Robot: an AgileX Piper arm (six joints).
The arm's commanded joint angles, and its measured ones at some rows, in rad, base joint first. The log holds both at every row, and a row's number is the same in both.
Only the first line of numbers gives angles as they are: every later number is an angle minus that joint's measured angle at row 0.
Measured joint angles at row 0:
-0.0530, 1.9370, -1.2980, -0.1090, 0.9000, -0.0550
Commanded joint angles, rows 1 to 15:
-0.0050, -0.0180, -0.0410, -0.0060, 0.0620, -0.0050
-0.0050, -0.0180, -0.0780, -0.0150, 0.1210, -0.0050
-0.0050, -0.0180, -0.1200, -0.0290, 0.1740, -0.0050
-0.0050, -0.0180, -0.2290, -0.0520, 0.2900, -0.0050
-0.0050, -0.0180, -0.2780, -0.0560, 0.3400, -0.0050
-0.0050, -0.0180, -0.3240, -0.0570, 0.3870, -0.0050
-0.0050, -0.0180, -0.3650, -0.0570, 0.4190, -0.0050
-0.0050, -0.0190, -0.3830, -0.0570, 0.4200, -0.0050
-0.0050, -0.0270, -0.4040, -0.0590, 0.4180, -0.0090
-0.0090, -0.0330, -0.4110, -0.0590, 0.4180, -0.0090
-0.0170, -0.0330, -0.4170, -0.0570, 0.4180, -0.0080
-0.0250, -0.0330, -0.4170, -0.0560, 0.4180, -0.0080
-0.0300, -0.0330, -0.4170, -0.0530, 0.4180, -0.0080
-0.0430, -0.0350, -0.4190, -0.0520, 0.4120, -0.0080
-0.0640, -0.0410, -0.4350, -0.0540, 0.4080, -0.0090
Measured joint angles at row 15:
-0.0420, -0.0270, -0.4180, -0.0550, 0.3150, -0.0040
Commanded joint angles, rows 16 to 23:
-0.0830, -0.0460, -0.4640, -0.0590, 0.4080, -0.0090
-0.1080, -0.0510, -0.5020, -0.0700, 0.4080, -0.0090
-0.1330, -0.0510, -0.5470, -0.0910, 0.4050, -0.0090
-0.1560, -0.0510, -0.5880, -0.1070, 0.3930, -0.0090
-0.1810, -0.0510, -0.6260, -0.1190, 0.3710, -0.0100
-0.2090, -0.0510, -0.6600, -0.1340, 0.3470, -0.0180
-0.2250, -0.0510, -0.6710, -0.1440, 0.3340, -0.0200
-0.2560, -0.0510, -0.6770, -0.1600, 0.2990, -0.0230
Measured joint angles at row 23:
-0.2160, -0.0410, -0.6600, -0.1270, 0.3170, -0.0100
